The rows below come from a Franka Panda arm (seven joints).
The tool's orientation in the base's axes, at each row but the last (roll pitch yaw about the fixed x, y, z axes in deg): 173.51, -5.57, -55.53; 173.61, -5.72, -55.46; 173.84, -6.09, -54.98; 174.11, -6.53, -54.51; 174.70, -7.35, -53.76; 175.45, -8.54, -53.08; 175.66, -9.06, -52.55; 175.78, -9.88, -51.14
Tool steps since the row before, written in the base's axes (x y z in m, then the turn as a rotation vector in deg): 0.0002, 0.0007, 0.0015, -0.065, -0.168, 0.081; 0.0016, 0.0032, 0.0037, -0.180, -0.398, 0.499; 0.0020, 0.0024, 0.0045, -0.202, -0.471, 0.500; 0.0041, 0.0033, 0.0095, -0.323, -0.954, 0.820; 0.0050, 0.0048, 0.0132, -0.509, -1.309, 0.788; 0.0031, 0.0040, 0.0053, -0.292, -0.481, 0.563; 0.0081, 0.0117, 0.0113, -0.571, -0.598, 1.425; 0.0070, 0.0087, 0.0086, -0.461, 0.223, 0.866
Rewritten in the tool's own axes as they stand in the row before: -0.0003, -0.0004, -0.0016, 0.109, 0.156, -0.053; -0.0014, -0.0027, -0.0042, 0.274, 0.424, -0.429; -0.0003, -0.0025, -0.0049, 0.321, 0.483, -0.419; 0.0008, -0.0043, -0.0100, 0.679, 0.889, -0.660; 0.0008, -0.0056, -0.0138, 0.849, 1.243, -0.573; -0.0005, -0.0044, -0.0058, 0.290, 0.562, -0.483; -0.0025, -0.0126, -0.0128, 0.350, 0.920, -1.321; -0.0009, -0.0102, -0.0097, -0.307, 0.287, -0.914
